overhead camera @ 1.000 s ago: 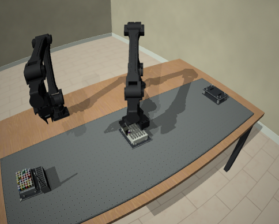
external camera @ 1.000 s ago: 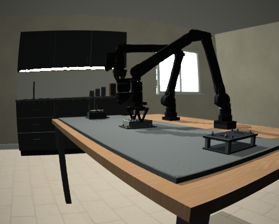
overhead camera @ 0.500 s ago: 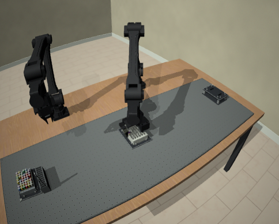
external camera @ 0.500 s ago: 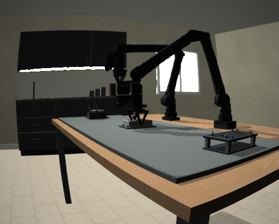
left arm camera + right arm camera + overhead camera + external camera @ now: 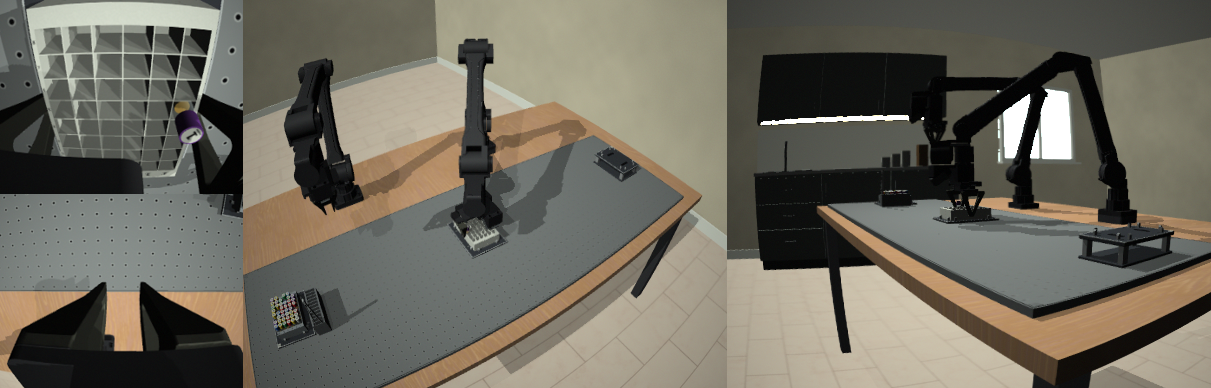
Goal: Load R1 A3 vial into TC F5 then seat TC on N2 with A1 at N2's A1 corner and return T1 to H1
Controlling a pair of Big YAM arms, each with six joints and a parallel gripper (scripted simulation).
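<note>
My left hand is right at the tube carrier TC. Also, from my left hand: holder H1: 55 cm to the right, 6 cm ahead, 1 cm below.
</note>
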